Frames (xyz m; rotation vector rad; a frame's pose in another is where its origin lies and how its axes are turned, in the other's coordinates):
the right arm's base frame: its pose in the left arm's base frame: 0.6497 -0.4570 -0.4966 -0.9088 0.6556 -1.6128
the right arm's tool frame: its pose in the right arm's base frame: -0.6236 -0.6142 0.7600 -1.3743 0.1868 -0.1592
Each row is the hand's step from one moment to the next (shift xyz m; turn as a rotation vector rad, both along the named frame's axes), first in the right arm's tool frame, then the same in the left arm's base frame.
Working: the right arm's tool frame: its pose in the left arm's base frame: 1.0030 0.3266 0.2811 -1.7884 1.9545 -1.2397

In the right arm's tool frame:
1: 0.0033 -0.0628 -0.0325 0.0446 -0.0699 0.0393
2: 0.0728 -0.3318 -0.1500 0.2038 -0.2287 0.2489
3: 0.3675 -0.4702 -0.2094 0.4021 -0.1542 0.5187
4: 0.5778 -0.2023 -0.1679 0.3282 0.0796 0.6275
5: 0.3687 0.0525 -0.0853 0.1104 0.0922 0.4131
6: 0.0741 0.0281 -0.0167 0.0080 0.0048 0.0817
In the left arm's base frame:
1: 0.0229 0.0169 0.0648 0.0653 -0.0503 0.0403
2: 0.1220 0.0300 0.3494 0.2787 -0.2683 0.0785
3: 0.1122 -0.1964 0.5906 0.3551 -0.5691 -0.0676
4: -0.1025 -0.4283 0.4572 0.2765 -0.5713 -0.3241
5: -0.1812 -0.2997 0.1526 0.1786 -0.2849 -0.2798
6: -0.0487 -0.0621 0.0183 0.0482 -0.0426 -0.0511

